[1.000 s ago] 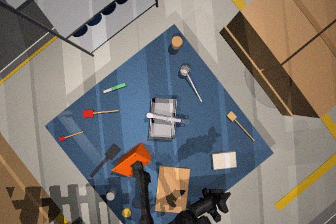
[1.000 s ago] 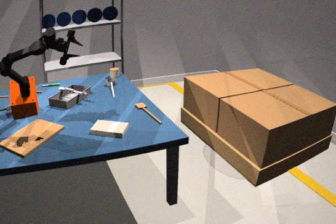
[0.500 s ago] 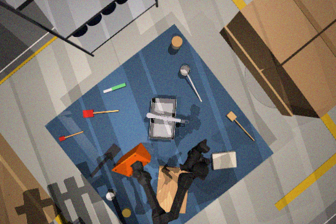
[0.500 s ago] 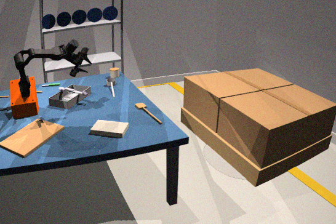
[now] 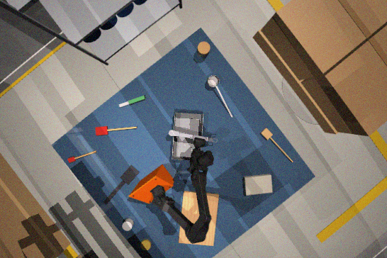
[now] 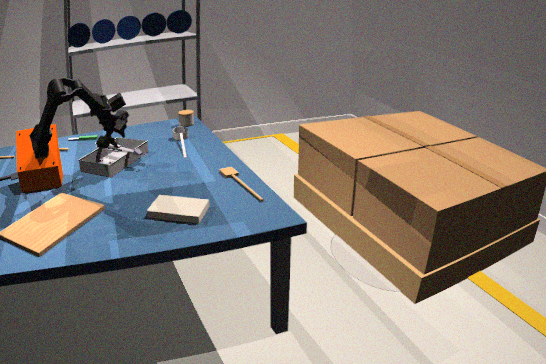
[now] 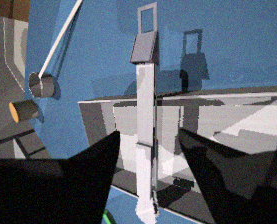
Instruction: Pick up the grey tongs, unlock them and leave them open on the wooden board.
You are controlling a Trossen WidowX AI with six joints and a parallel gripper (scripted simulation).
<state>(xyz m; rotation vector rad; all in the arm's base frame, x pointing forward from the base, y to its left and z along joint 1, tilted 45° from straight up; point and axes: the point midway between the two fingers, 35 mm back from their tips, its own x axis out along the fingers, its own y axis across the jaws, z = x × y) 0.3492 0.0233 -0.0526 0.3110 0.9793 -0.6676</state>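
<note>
Right now my gripper tip is 8 cm above the roasting tin, 6 cm to the right of it and 4 cm past it. Also, from my gripper tip: wooden board: 43 cm to the right, 32 cm behind, 10 cm below; white block: 49 cm to the right, 14 cm ahead, 9 cm below; black spatula: 59 cm behind, 10 cm below, 8 cm to the left.
</note>
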